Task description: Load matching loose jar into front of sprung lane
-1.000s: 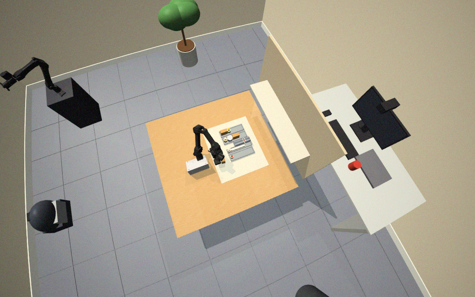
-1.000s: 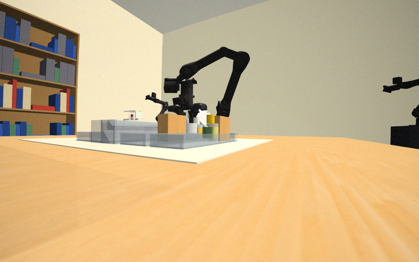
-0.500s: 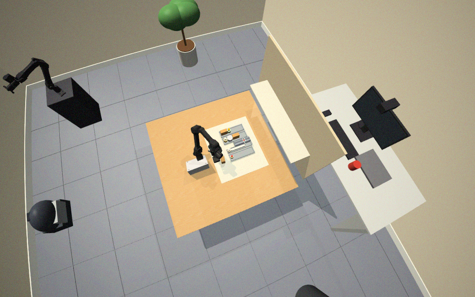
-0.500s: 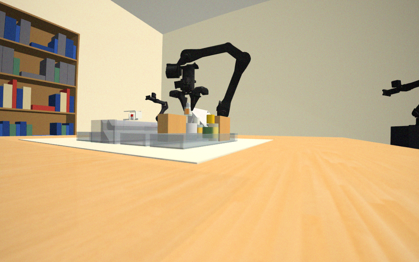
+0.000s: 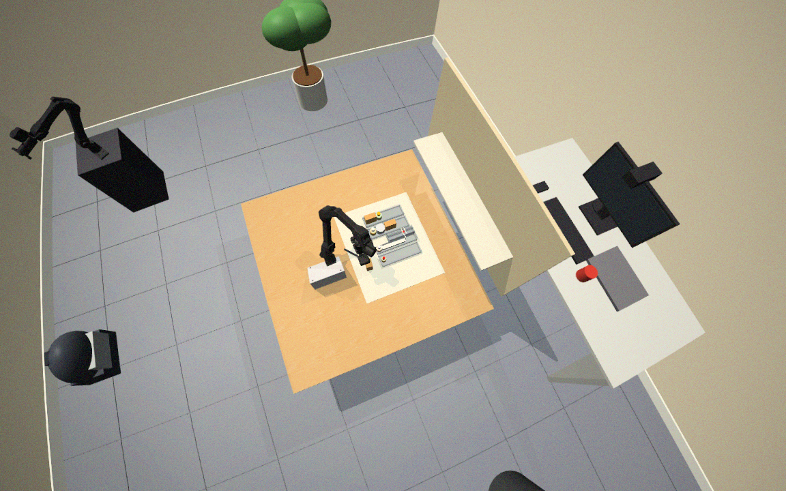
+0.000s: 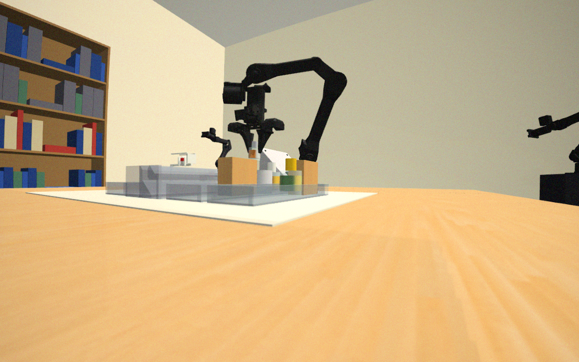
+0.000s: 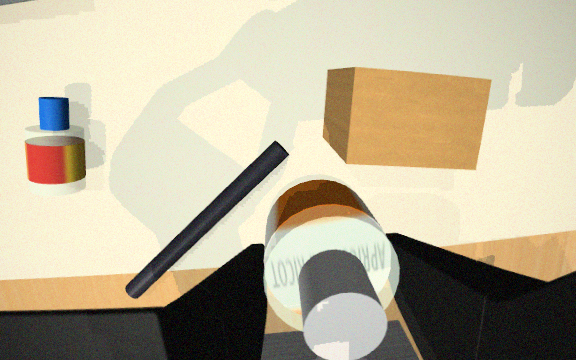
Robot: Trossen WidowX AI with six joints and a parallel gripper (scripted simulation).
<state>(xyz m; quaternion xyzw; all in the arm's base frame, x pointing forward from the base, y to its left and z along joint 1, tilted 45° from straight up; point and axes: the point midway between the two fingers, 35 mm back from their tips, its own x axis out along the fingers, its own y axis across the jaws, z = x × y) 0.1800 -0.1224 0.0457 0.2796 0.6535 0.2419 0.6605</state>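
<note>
Now: the grey lane rack 280 mm ahead of my gripper tip, 100 mm below it and 40 mm to the left of it.
</note>
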